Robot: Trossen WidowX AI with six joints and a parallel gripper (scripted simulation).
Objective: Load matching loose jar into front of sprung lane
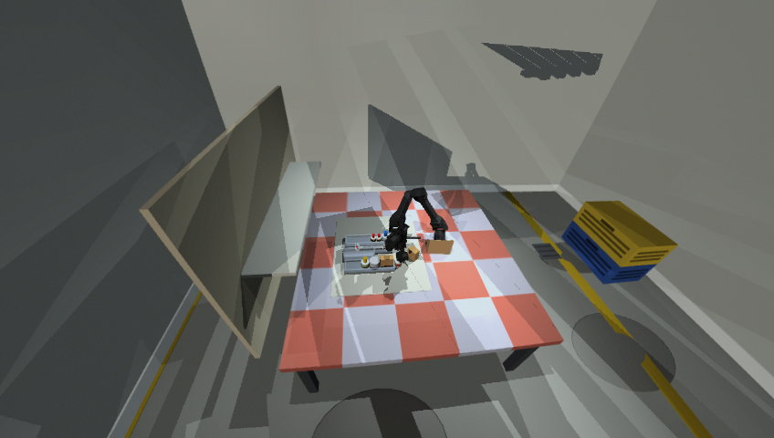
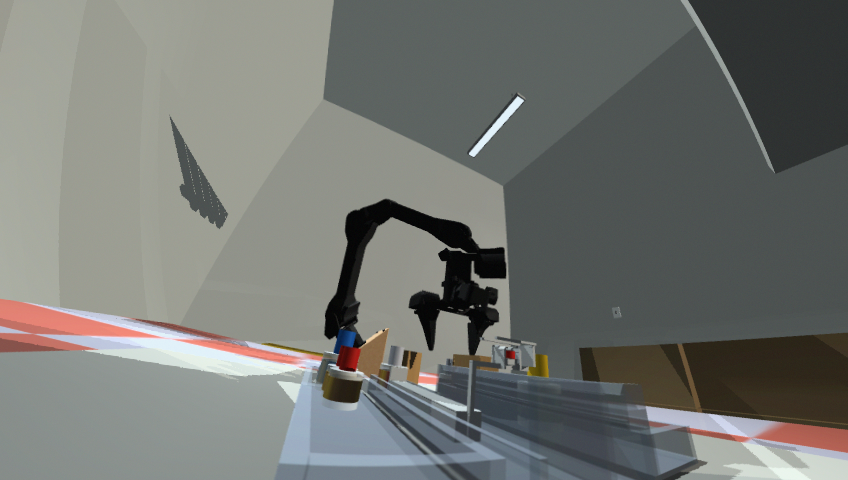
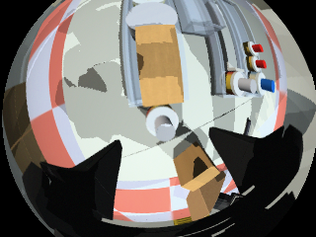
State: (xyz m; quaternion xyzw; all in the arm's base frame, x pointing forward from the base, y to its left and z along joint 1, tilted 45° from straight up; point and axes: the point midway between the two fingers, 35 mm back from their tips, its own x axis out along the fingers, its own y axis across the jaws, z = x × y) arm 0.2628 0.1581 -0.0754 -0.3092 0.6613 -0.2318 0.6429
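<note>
The brown box lies 70 mm ahead of my gripper tip, 40 mm below it and 10 mm to the left of it. Round my gripper tip: grey lane rack 210 mm ahead, 80 mm to the right, 60 mm below; then tall panel 680 mm ahead, 320 mm above, 60 mm to the right.
</note>
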